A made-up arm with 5 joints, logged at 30 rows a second.
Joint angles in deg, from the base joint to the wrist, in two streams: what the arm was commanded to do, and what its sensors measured. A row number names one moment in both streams.
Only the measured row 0 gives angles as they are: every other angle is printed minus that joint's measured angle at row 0.
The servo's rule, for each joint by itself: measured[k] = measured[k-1] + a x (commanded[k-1-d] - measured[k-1]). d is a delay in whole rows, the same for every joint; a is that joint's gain. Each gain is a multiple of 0.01, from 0.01 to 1. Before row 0 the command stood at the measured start. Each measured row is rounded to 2 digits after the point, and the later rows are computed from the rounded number. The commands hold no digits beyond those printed.
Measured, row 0:
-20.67 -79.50 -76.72 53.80 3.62
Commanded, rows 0 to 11:
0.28 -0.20 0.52 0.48 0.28
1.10 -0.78 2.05 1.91 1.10
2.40 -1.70 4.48 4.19 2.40
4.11 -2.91 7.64 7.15 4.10
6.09 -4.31 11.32 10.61 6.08
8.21 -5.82 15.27 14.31 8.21
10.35 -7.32 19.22 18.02 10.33
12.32 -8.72 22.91 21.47 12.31
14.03 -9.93 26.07 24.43 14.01
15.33 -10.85 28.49 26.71 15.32
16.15 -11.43 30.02 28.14 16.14
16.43 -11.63 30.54 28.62 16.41
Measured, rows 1 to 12:
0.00 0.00 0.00 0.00 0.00
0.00 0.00 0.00 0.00 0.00
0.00 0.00 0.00 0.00 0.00
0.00 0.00 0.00 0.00 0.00
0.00 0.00 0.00 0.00 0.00
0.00 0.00 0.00 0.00 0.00
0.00 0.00 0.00 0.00 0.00
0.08 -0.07 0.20 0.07 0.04
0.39 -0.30 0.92 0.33 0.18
0.99 -0.76 2.31 0.87 0.47
1.93 -1.47 4.39 1.75 0.94
3.18 -2.41 7.09 2.99 1.61
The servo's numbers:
d 7
a 0.30 0.33 0.39 0.14 0.13

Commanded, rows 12 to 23:
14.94 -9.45 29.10 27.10 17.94
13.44 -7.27 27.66 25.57 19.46
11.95 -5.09 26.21 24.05 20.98
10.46 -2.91 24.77 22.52 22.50
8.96 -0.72 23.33 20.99 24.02
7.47 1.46 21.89 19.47 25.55
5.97 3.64 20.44 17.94 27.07
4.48 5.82 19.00 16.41 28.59
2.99 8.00 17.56 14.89 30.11
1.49 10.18 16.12 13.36 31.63
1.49 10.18 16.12 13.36 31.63
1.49 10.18 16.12 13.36 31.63
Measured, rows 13 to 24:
4.69 -3.54 10.28 4.57 2.47
6.39 -4.79 13.77 6.45 3.49
8.17 -6.09 17.33 8.55 4.64
9.93 -7.36 20.74 10.77 5.86
11.55 -8.51 23.76 13.00 7.09
12.93 -9.47 26.20 15.12 8.27
13.98 -10.18 27.89 17.01 9.33
14.27 -9.94 28.36 18.42 10.45
14.02 -9.06 28.09 19.42 11.62
13.40 -7.75 27.36 20.07 12.84
12.52 -6.15 26.35 20.41 14.10
11.45 -4.36 25.17 20.49 15.39

